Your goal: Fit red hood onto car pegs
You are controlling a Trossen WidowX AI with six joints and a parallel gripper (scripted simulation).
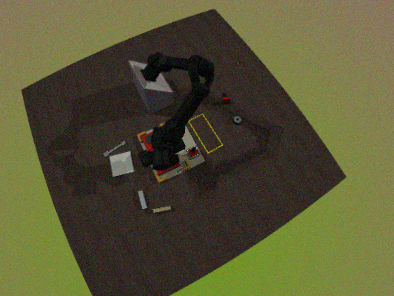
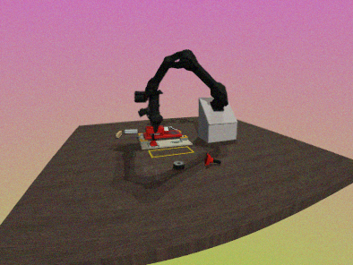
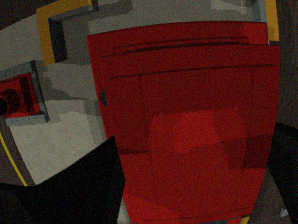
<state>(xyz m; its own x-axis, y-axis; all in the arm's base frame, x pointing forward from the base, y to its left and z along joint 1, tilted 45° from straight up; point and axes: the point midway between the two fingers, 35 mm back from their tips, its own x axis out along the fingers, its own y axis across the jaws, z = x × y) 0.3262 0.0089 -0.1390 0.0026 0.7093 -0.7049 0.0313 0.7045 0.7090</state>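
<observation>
Now: the red hood 1 cm above my gripper tip. From my gripper tip the other things lie so: jig plate: 3 cm behind, 4 cm to the left, 3 cm below; then white square: 7 cm behind, 18 cm to the right, 4 cm below; then grey bar: 12 cm ahead, 17 cm to the right, 3 cm below.
</observation>
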